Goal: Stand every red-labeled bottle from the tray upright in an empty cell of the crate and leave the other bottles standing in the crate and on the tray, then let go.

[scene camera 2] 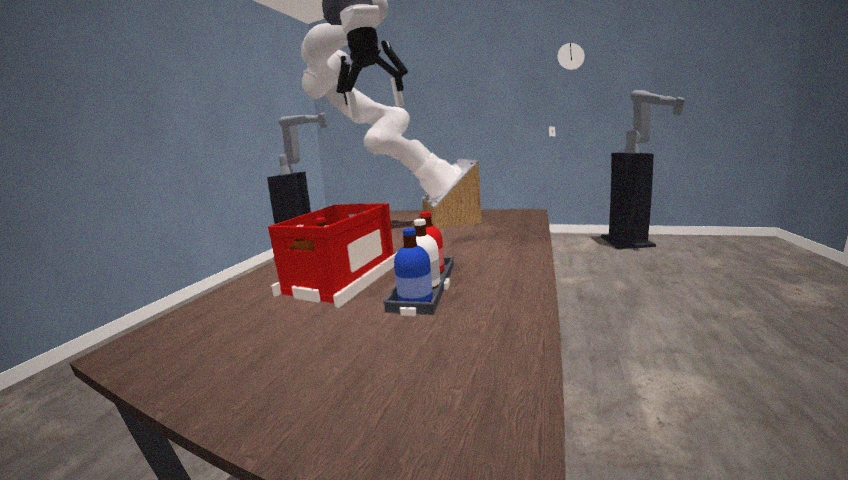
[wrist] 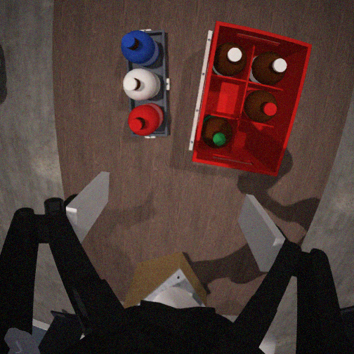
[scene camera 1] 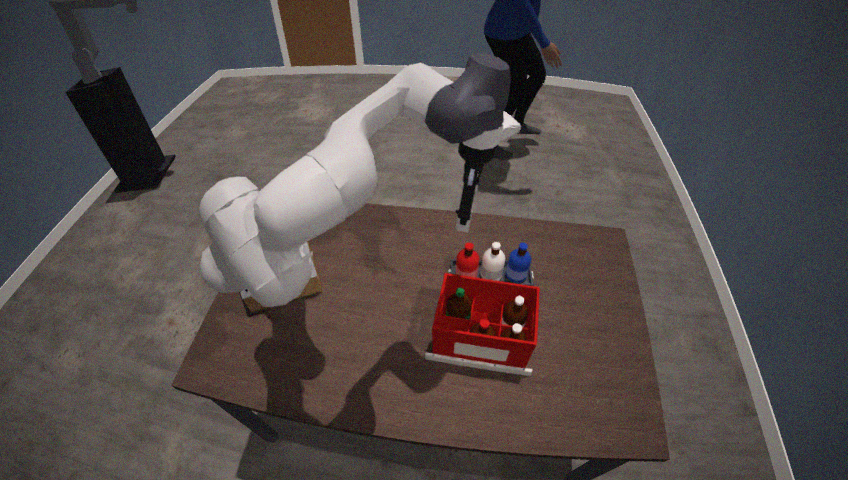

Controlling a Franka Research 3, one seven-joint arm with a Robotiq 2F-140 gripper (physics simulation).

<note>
I see my gripper, a blue bottle, a red bottle, a white bottle and a green-capped bottle.
My gripper shows as well in the wrist view and in scene camera 1.
</note>
